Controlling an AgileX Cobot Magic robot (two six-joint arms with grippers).
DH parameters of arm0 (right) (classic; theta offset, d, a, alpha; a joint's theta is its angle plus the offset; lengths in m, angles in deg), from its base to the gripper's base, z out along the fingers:
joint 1: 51.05 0.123 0 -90
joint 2: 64.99 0 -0.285 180
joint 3: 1.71 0 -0.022 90
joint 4: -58.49 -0.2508 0 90
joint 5: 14.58 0 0.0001 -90
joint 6: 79.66 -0.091 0 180
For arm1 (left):
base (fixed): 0 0 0 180
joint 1: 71.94 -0.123 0 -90
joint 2: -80.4 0 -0.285 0
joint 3: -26.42 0 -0.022 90
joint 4: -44.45 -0.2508 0 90
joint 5: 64.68 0 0.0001 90
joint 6: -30.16 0.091 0 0
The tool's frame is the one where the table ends.
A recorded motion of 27 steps. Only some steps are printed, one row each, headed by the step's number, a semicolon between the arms.
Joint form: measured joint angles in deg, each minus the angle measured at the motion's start. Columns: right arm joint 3, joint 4, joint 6, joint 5, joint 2, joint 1; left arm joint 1, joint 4, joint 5, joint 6, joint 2, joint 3.
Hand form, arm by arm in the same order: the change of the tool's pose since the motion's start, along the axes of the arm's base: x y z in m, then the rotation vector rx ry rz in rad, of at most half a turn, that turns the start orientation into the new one. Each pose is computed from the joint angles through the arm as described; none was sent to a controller.
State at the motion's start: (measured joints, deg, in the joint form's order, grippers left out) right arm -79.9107 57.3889 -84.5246 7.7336 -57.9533 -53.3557; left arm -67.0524 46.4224 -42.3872 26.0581 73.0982 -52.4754
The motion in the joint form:
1: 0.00 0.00 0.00 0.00 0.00 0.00; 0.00 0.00 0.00 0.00 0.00 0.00
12: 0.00 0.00 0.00 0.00 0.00 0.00; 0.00 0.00 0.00 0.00 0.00 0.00
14: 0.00 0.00 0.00 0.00 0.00 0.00; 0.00 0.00 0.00 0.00 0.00 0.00
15: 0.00 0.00 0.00 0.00 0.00 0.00; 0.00 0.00 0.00 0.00 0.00 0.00
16: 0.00 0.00 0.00 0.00 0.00 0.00; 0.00 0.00 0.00 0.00 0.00 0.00
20: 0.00 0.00 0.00 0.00 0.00 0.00; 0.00 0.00 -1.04 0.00 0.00 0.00
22: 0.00 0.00 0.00 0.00 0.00 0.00; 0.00 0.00 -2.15 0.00 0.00 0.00
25: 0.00 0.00 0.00 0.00 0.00 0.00; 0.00 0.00 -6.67 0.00 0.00 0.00
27: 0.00 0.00 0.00 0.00 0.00 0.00; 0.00 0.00 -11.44 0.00 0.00 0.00
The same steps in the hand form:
1: 0.0000 0.0000 0.0000 0.0000 0.0000 0.0000; 0.0000 0.0000 0.0000 0.0000 0.0000 0.0000
12: 0.0000 0.0000 0.0000 0.0000 0.0000 0.0000; 0.0000 0.0000 0.0000 0.0000 0.0000 0.0000
14: 0.0000 0.0000 0.0000 0.0000 0.0000 0.0000; 0.0000 0.0000 0.0000 0.0000 0.0000 0.0000
15: 0.0000 0.0000 0.0000 0.0000 0.0000 0.0000; 0.0000 0.0000 0.0000 0.0000 0.0000 0.0000
16: 0.0000 0.0000 0.0000 0.0000 0.0000 0.0000; 0.0000 0.0000 0.0000 0.0000 0.0000 0.0000
20: 0.0000 0.0000 0.0000 0.0000 0.0000 0.0000; 0.0005 0.0000 0.0016 -0.0016 -0.0181 0.0006
22: 0.0000 0.0000 0.0000 0.0000 0.0000 0.0000; 0.0010 0.0000 0.0033 -0.0033 -0.0374 0.0013
25: 0.0000 0.0000 0.0000 0.0000 0.0000 0.0000; 0.0028 0.0001 0.0102 -0.0102 -0.1159 0.0040
27: 0.0000 0.0000 0.0000 0.0000 0.0000 0.0000; 0.0041 0.0003 0.0177 -0.0175 -0.1988 0.0069

